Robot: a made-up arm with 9 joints. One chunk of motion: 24 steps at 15 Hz.
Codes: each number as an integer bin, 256 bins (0 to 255) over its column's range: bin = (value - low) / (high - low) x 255, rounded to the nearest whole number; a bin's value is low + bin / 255 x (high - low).
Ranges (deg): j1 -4..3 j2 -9..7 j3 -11..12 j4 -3..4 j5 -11..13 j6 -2..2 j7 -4..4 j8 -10..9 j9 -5..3
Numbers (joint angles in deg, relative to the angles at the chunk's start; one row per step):
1: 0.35 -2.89 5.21 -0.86 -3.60 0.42 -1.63 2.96 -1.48
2: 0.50 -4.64 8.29 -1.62 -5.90 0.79 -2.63 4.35 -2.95
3: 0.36 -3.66 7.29 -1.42 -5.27 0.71 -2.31 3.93 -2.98
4: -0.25 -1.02 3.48 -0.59 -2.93 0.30 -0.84 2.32 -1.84
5: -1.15 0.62 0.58 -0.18 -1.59 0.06 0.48 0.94 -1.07
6: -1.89 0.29 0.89 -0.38 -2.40 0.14 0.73 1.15 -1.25
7: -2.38 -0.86 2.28 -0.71 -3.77 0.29 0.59 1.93 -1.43
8: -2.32 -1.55 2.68 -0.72 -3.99 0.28 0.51 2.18 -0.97
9: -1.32 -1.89 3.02 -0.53 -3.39 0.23 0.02 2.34 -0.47
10: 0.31 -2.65 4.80 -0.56 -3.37 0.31 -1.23 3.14 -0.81
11: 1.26 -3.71 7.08 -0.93 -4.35 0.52 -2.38 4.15 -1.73
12: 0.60 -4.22 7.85 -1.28 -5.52 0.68 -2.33 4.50 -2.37
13: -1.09 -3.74 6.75 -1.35 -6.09 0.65 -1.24 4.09 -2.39
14: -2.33 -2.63 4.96 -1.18 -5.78 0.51 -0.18 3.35 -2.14
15: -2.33 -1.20 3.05 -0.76 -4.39 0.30 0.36 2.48 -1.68
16: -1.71 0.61 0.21 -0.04 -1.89 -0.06 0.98 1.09 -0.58
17: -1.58 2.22 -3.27 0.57 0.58 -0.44 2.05 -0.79 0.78
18: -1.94 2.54 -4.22 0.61 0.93 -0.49 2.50 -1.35 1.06
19: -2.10 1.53 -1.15 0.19 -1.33 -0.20 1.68 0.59 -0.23
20: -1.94 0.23 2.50 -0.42 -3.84 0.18 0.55 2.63 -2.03
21: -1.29 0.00 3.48 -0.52 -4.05 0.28 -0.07 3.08 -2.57
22: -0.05 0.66 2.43 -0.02 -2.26 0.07 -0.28 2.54 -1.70
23: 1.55 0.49 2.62 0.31 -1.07 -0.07 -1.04 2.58 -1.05
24: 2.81 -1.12 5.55 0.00 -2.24 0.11 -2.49 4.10 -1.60
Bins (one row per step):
1: 158 97 180 78 79 154 76 174 112
2: 164 69 214 50 54 178 44 193 65
3: 159 85 203 58 61 173 54 187 64
4: 137 127 161 88 86 147 101 165 101
5: 104 153 128 103 100 131 143 147 125
6: 77 148 132 95 91 136 151 150 120
7: 59 130 147 83 77 146 146 160 114
8: 61 119 152 83 74 145 144 163 128
9: 98 113 155 90 81 142 128 166 144
10: 157 101 175 89 81 147 88 176 134
11: 192 84 200 75 71 161 52 190 104
12: 168 76 209 63 58 171 53 195 84
13: 106 84 197 60 52 169 88 189 83
14: 61 102 177 66 55 160 122 179 91
15: 61 124 156 82 70 147 139 167 106
16: 83 153 124 108 97 124 159 149 141
17: 88 179 86 130 123 99 193 124 184
18: 75 184 75 132 127 96 207 116 193
19: 69 168 109 116 103 115 181 142 152
20: 75 147 150 94 76 139 145 170 95
21: 99 143 161 90 74 145 125 176 77
22: 144 154 149 109 93 132 119 168 105
23: 202 151 151 121 106 123 94 169 126
24: 248 126 183 109 93 135 48 189 108

